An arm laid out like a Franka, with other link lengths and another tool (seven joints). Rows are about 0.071 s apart.
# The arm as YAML. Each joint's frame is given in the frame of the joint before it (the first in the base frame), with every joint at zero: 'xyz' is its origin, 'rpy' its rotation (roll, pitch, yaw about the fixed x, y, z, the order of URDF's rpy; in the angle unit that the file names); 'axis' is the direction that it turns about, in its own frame. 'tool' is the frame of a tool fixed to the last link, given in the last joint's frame.
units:
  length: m
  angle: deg
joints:
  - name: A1
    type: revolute
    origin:
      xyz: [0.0, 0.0, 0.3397]
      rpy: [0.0, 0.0, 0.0]
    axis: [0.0, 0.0, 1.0]
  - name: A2
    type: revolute
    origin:
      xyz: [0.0, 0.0, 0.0]
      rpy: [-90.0, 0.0, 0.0]
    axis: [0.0, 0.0, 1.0]
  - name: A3
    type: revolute
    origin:
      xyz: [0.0, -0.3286, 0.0]
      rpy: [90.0, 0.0, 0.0]
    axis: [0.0, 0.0, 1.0]
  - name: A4
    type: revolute
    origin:
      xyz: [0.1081, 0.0, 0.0]
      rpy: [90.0, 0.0, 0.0]
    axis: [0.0, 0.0, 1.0]
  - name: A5
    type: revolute
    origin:
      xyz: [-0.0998, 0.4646, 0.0]
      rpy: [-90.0, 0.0, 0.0]
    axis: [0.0, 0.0, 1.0]
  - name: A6
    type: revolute
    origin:
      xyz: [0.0, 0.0, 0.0]
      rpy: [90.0, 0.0, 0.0]
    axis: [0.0, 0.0, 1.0]
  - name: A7
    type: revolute
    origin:
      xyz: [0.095, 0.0, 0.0]
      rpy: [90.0, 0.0, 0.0]
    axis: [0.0, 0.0, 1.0]
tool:
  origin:
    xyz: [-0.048, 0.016, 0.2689]
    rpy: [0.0, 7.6, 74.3]
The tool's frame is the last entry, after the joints.
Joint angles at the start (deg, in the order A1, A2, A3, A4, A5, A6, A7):
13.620, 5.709, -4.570, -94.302, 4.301, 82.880, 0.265
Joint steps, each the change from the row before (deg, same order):
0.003, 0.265, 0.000, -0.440, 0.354, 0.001, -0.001
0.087, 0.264, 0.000, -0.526, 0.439, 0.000, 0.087
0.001, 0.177, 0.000, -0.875, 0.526, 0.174, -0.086
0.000, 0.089, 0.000, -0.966, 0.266, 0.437, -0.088
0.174, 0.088, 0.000, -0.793, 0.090, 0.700, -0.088
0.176, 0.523, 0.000, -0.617, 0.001, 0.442, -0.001
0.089, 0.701, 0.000, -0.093, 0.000, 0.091, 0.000
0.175, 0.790, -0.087, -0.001, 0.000, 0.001, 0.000
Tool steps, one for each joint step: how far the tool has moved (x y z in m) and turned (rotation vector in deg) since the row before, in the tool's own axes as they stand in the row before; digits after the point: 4 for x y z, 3 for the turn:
-0.0020, -0.0005, 0.0061, -0.583, -0.511, -0.067
-0.0034, -0.0006, 0.0068, -0.656, -0.592, -0.066
-0.0029, -0.0002, 0.0089, -0.691, -0.733, -0.143
-0.0014, -0.0005, 0.0088, -0.512, -0.423, -0.081
-0.0017, -0.0022, 0.0071, -0.152, -0.083, -0.190
-0.0013, -0.0028, 0.0099, -0.693, -0.103, -0.130
-0.0004, -0.0028, 0.0073, -0.694, -0.113, -0.080
-0.0004, -0.0029, 0.0073, -0.782, -0.117, -0.085

